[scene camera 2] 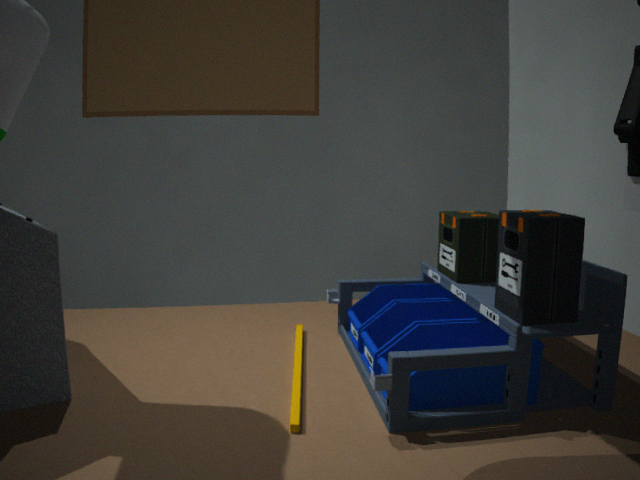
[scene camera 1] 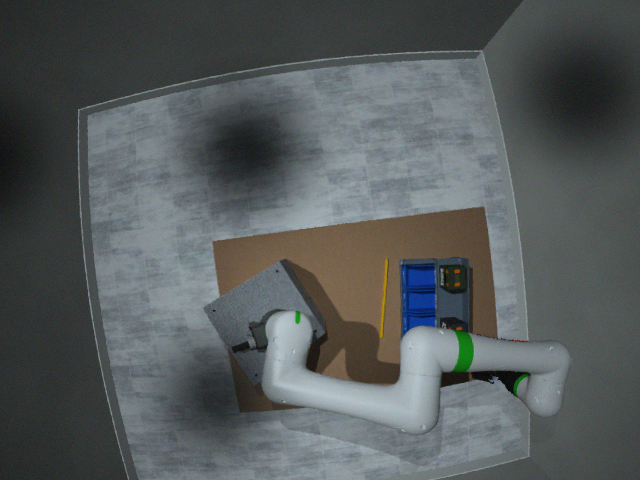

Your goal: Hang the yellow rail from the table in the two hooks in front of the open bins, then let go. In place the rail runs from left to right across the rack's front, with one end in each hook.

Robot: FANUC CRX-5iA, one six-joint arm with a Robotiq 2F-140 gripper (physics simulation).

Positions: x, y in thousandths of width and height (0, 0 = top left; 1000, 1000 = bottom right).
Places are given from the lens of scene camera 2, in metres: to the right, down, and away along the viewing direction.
yellow rail (scene camera 2: 463, 811): -0.03, 0.18, 0.72
dark box (scene camera 2: 843, 541): 0.24, 0.02, 0.64
